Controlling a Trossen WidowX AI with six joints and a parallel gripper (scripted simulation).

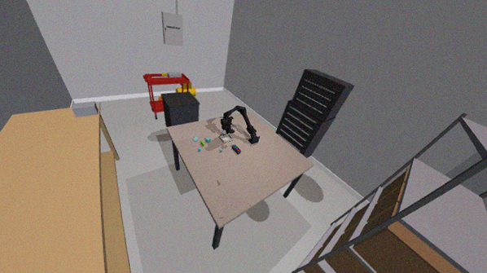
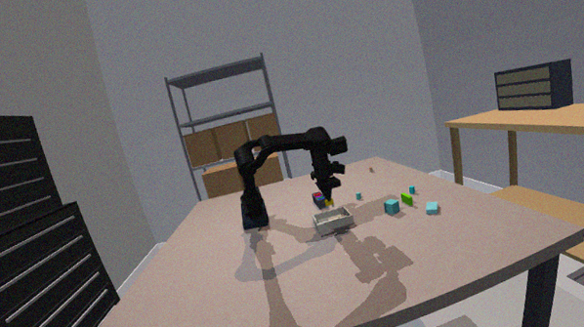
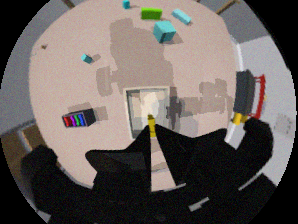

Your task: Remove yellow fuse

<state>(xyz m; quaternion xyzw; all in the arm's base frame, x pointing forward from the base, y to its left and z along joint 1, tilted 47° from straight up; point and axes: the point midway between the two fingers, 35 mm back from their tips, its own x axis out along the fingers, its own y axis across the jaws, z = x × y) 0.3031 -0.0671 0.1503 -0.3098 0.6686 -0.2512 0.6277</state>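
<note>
My gripper tip is now 9 cm above the tray. The rest, counted from my gripper tip: yellow fuse 1 cm below.
</note>
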